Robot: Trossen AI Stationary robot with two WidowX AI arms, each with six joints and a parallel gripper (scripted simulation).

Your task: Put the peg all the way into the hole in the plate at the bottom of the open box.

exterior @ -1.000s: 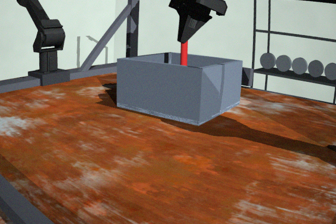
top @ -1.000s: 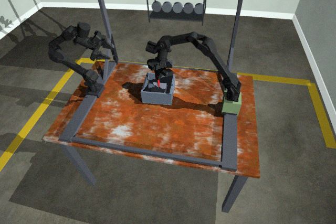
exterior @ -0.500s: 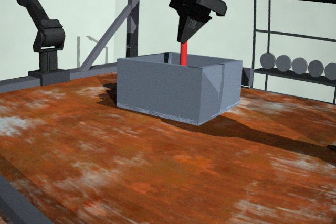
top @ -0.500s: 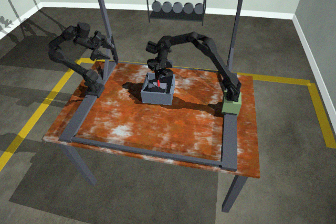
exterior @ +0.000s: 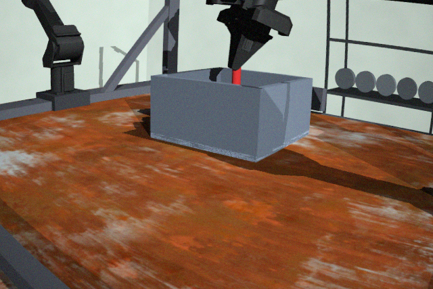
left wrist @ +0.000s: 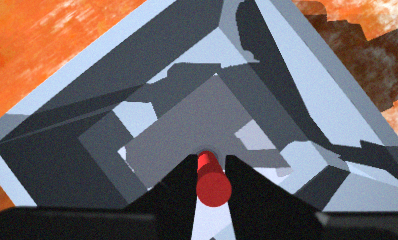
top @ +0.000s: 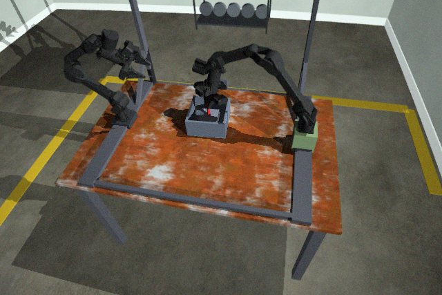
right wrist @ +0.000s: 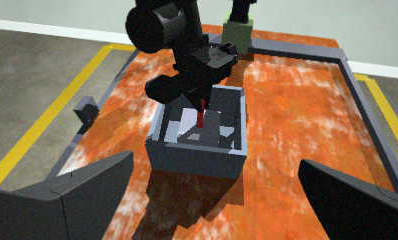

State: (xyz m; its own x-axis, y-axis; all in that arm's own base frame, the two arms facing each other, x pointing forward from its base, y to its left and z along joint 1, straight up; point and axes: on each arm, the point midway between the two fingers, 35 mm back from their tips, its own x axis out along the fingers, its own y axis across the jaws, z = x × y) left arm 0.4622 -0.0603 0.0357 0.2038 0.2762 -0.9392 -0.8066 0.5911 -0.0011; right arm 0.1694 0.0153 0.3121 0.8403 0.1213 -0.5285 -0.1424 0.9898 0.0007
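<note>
My left gripper is now 50 mm above the red peg. From my left hand the other things lie so: grey plate: 100 mm below; then grey box: 110 mm below.
</note>
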